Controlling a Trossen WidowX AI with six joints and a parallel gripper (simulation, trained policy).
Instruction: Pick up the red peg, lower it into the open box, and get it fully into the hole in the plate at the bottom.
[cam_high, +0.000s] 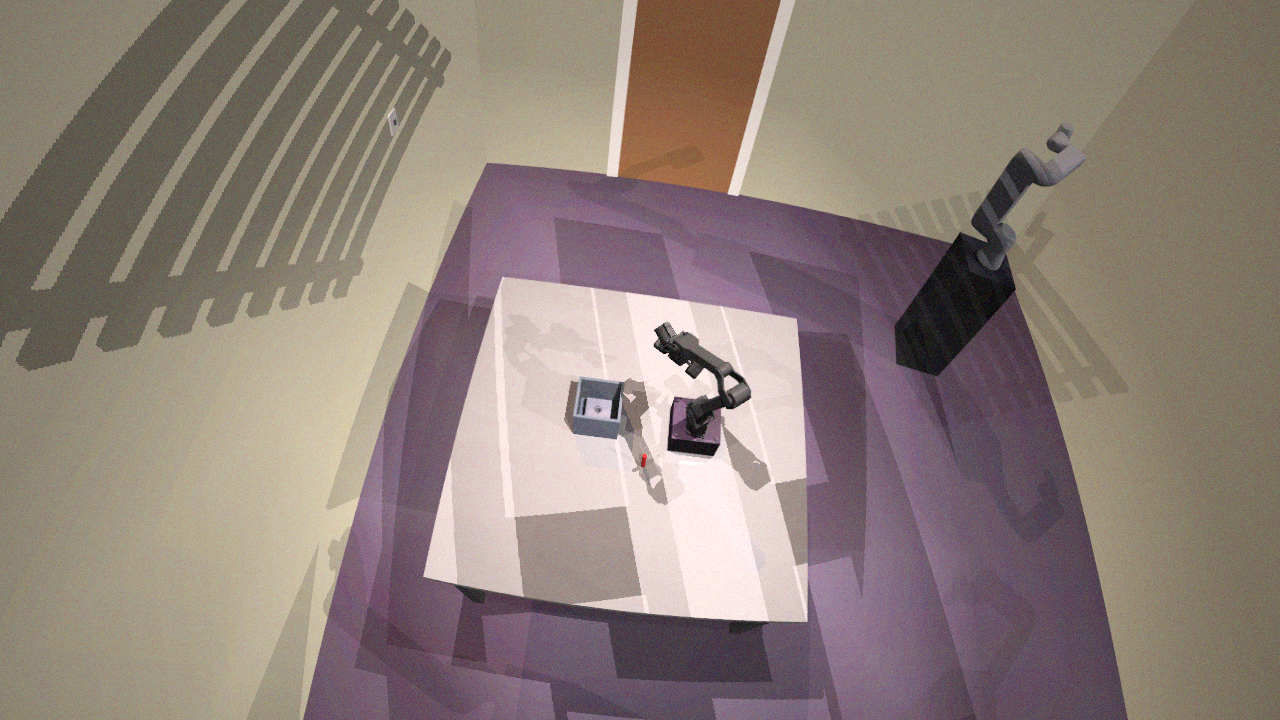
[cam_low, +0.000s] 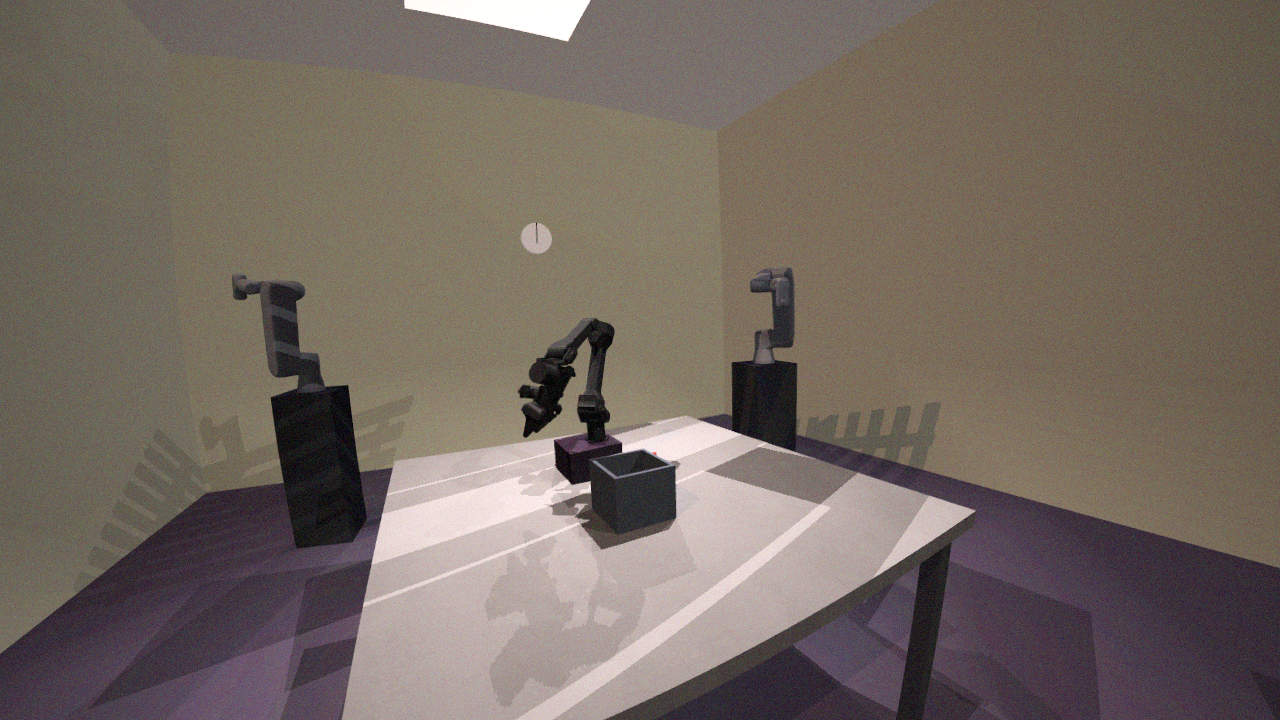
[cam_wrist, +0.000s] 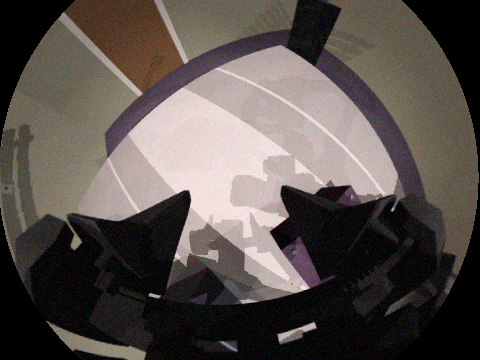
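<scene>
The red peg is 360 mm to the left of my gripper tip, 130 mm below it and 30 mm ahead of it. From my gripper tip the other things lie so: plate 240 mm ahead, 220 mm to the left, 130 mm below.
</scene>
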